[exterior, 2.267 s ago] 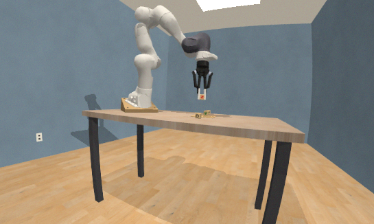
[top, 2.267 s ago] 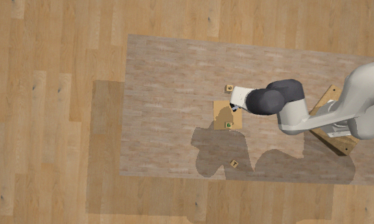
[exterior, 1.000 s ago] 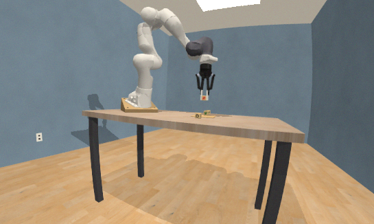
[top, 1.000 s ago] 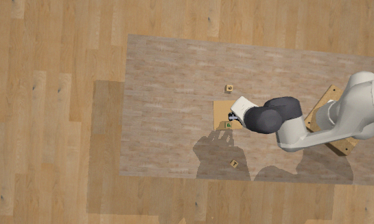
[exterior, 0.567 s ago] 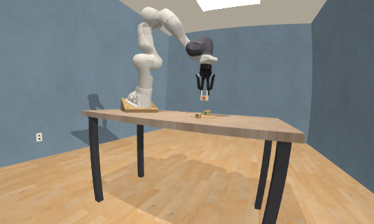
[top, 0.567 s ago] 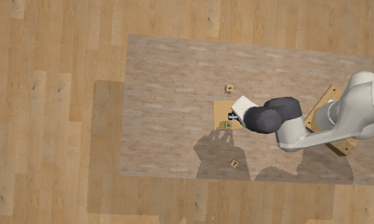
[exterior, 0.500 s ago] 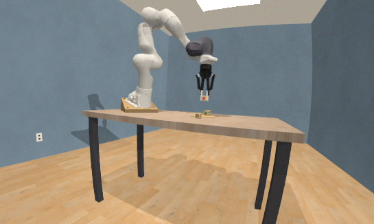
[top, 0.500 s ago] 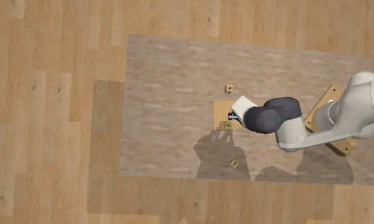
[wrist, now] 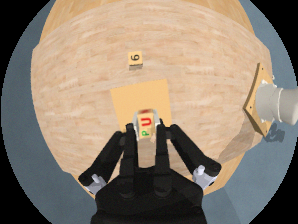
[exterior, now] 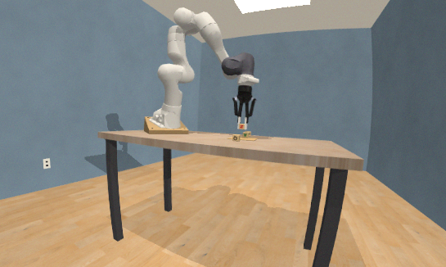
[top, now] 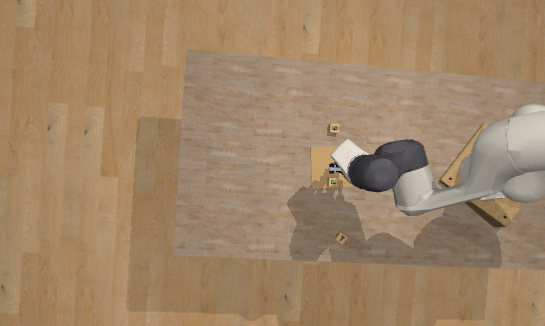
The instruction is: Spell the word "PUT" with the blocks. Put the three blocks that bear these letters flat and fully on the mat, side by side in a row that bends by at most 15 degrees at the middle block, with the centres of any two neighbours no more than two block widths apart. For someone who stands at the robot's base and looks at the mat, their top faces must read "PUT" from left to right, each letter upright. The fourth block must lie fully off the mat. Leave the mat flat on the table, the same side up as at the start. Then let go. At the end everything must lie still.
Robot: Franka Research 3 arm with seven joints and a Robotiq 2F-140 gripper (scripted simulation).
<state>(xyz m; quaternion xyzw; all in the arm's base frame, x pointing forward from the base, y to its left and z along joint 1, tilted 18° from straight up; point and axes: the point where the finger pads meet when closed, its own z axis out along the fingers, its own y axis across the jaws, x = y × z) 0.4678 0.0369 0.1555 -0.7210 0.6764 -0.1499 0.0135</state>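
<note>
My hand is 10 mm short of the tan mat and 80 mm above it. Round my hand: green P block (10 mm ahead, 50 mm to the left, 70 mm below); then block marked 6 (10 mm ahead, 120 mm to the right, 70 mm below); then red U block (20 mm below).
</note>
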